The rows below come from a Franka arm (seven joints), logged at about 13 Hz.
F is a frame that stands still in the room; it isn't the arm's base.
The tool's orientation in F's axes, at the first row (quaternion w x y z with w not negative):
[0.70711, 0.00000, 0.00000, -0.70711]
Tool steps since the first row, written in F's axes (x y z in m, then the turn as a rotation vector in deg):
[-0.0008, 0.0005, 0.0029, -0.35, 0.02, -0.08]
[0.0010, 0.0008, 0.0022, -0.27, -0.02, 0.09]
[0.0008, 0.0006, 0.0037, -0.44, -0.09, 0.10]
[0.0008, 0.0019, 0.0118, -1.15, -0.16, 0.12]
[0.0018, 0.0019, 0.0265, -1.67, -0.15, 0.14]
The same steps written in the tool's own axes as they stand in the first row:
[-0.0005, -0.0008, 0.0029, -0.02, -0.35, -0.08]
[-0.0008, 0.0010, 0.0022, 0.02, -0.27, 0.09]
[-0.0006, 0.0008, 0.0037, 0.09, -0.44, 0.10]
[-0.0019, 0.0008, 0.0118, 0.16, -1.15, 0.12]
[-0.0019, 0.0018, 0.0265, 0.15, -1.67, 0.14]

